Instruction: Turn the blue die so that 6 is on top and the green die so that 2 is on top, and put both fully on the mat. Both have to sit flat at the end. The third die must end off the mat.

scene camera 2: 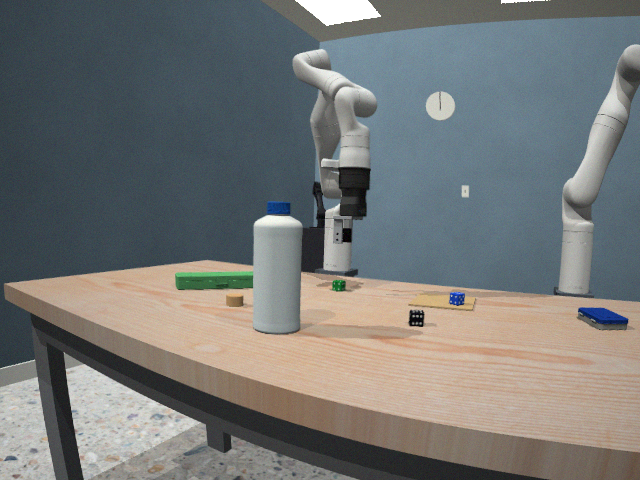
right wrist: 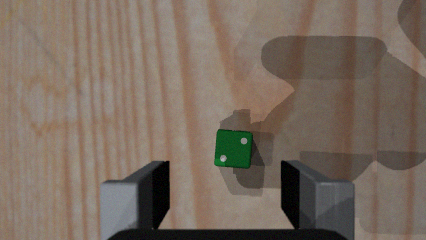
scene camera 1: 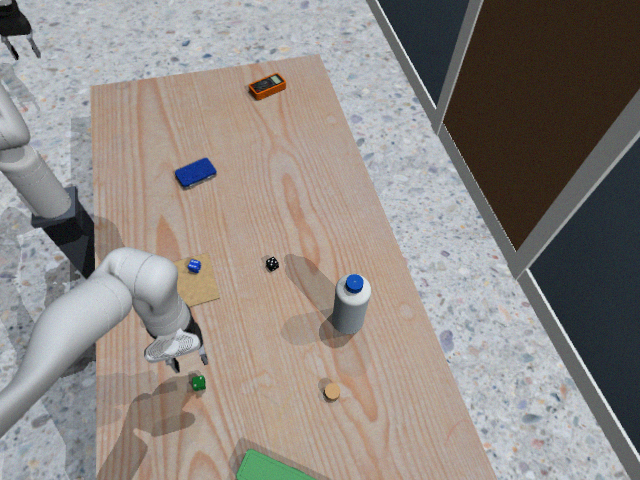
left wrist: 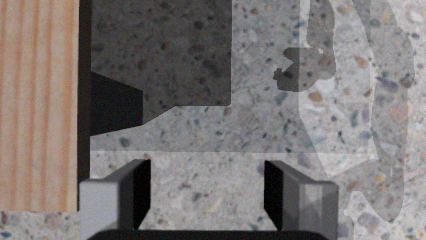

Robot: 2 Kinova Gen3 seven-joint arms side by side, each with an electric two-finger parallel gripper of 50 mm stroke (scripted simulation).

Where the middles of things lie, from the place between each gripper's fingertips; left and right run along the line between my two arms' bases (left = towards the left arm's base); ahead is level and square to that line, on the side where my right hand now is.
Now: the green die (right wrist: pixel 233 149) 1 cm behind my right hand (scene camera 2: pixel 342 242), 1 cm to the right of it and 12 cm below it. The rest, counted from my right hand: green case (scene camera 2: pixel 184 280) 16 cm ahead, 26 cm to the right, 12 cm below; then white bottle (scene camera 2: pixel 277 255) 36 cm ahead, 7 cm to the left, 4 cm below; then tan mat (scene camera 1: pixel 194 288) 1 cm behind, 26 cm to the left, 14 cm below.
Now: the blue box (scene camera 1: pixel 193 174) 41 cm ahead of my left hand, 40 cm to the right of it and 17 cm below it. From my left hand the other things lie so: white bottle 73 cm ahead, 94 cm to the right, 8 cm below; then green die 36 cm ahead, 102 cm to the right, 17 cm below; then tan mat 35 cm ahead, 75 cm to the right, 18 cm below.
